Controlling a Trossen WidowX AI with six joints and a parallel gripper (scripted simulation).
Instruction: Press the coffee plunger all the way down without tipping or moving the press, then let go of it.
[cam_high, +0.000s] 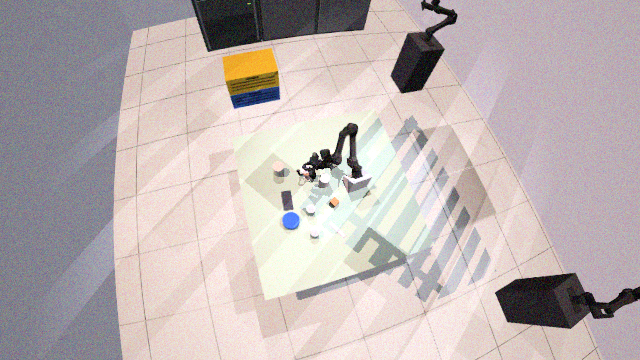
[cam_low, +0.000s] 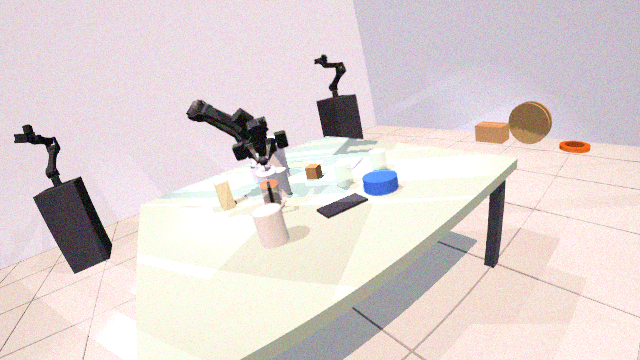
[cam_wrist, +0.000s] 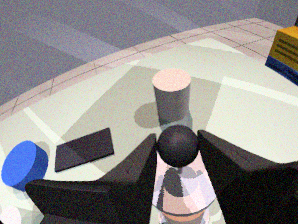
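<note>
Now: the coffee press 10 mm behind my gripper tip and 90 mm below it. Round my gripper tip: tan cylinder: 240 mm behind, 100 mm to the right, 130 mm below; black slab: 170 mm ahead, 150 mm to the left, 180 mm below; orange cube: 160 mm behind, 270 mm to the left, 160 mm below.
</note>
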